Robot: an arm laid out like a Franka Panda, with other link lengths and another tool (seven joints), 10 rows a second.
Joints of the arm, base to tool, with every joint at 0 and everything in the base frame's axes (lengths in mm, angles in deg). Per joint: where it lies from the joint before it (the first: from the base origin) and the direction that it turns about. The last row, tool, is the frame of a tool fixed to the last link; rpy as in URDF.
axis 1: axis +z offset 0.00 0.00 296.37
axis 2: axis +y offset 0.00 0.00 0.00
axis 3: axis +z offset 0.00 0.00 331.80
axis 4: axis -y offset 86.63 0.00 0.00
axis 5: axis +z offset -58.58 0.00 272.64
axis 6: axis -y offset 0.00 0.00 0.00
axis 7: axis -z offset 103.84 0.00 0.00
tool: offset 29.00 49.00 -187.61 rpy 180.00 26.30 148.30
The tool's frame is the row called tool.
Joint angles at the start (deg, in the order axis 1, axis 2, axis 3, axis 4, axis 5, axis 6, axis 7):
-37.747 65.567 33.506 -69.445 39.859 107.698 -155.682
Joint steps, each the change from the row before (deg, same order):
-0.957 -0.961 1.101 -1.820 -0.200 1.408 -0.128
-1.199 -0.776 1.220 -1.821 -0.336 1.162 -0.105
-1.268 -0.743 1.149 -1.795 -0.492 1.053 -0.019
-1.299 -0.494 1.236 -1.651 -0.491 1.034 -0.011
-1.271 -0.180 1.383 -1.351 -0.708 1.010 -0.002
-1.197 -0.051 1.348 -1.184 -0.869 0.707 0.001
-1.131 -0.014 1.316 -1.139 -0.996 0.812 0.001
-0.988 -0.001 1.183 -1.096 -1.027 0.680 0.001
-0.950 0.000 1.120 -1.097 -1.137 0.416 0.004
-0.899 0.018 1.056 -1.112 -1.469 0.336 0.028
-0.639 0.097 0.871 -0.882 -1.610 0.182 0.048
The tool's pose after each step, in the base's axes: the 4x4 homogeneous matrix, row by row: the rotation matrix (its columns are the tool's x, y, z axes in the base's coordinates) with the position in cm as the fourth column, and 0 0 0 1 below. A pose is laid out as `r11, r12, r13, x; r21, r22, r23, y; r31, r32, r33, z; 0, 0, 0, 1`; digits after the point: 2 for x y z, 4 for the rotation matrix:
0.0665, -0.9918, 0.1088, 59.37; 0.0989, 0.1150, 0.9884, -4.53; -0.9929, -0.0550, 0.1057, 13.89; 0, 0, 0, 1
0.0712, -0.9907, 0.1158, 59.12; 0.0987, 0.1226, 0.9875, -4.64; -0.9926, -0.0588, 0.1065, 14.34; 0, 0, 0, 1
0.0735, -0.9898, 0.1220, 58.79; 0.0964, 0.1288, 0.9870, -4.85; -0.9926, -0.0607, 0.1049, 14.72; 0, 0, 0, 1
0.0756, -0.9888, 0.1286, 58.47; 0.0968, 0.1356, 0.9860, -5.03; -0.9924, -0.0621, 0.1059, 15.01; 0, 0, 0, 1
0.0795, -0.9879, 0.1332, 58.22; 0.0976, 0.1407, 0.9852, -5.16; -0.9920, -0.0654, 0.1077, 15.20; 0, 0, 0, 1
0.0829, -0.9877, 0.1324, 57.92; 0.0994, 0.1404, 0.9851, -5.25; -0.9916, -0.0685, 0.1099, 15.35; 0, 0, 0, 1
0.0874, -0.9875, 0.1310, 57.65; 0.0981, 0.1394, 0.9854, -5.33; -0.9913, -0.0733, 0.1090, 15.46; 0, 0, 0, 1
0.0908, -0.9878, 0.1263, 57.34; 0.0961, 0.1349, 0.9862, -5.33; -0.9912, -0.0774, 0.1071, 15.52; 0, 0, 0, 1
0.0928, -0.9888, 0.1166, 56.95; 0.0946, 0.1253, 0.9876, -5.30; -0.9912, -0.0806, 0.1052, 15.57; 0, 0, 0, 1
0.0941, -0.9903, 0.1020, 56.48; 0.0892, 0.1104, 0.9899, -5.25; -0.9916, -0.0841, 0.0988, 15.53; 0, 0, 0, 1
0.0951, -0.9920, 0.0833, 56.04; 0.0815, 0.0911, 0.9925, -5.15; -0.9921, -0.0876, 0.0895, 15.40; 0, 0, 0, 1

